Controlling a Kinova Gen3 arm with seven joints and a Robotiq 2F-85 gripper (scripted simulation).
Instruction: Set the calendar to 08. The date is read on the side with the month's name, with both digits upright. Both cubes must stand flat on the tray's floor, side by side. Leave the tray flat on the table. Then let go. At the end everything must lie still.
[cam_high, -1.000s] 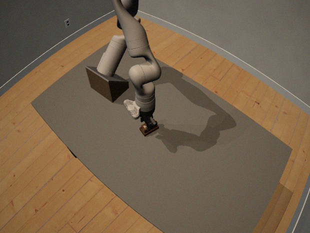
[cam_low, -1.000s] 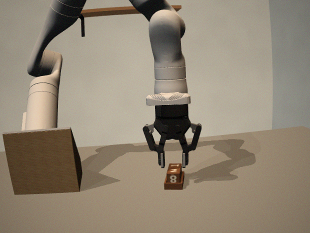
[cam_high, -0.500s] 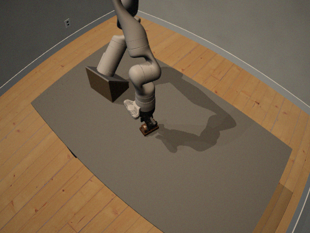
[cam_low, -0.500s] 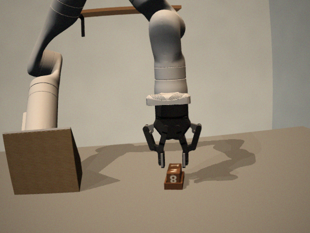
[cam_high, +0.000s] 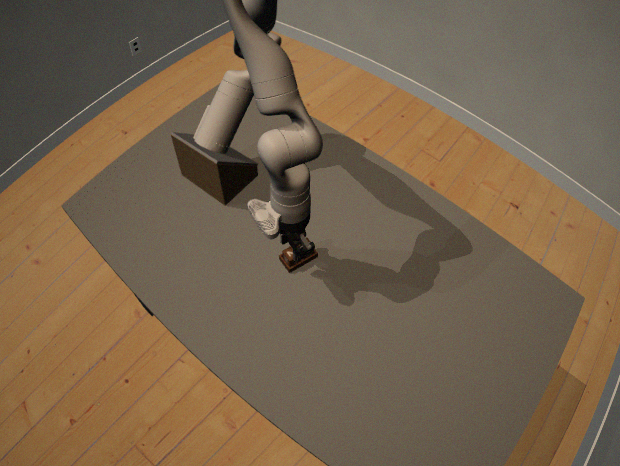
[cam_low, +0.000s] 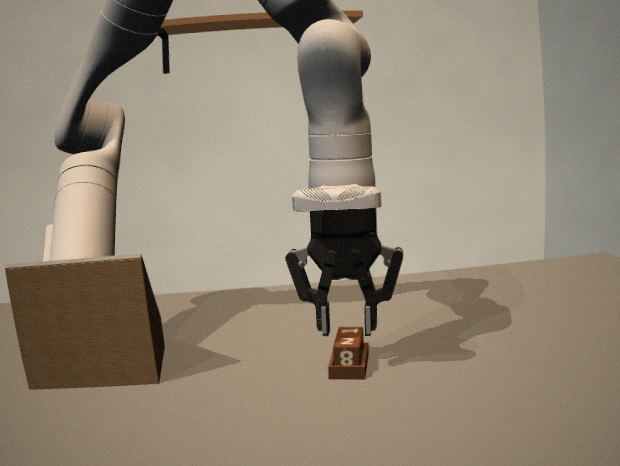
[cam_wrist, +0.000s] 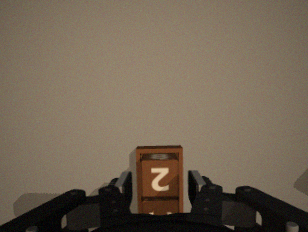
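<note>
My hand is 4 cm above the brown cube. Also, from my hand: brown tray 6 cm below, 2 cm to the left.
</note>
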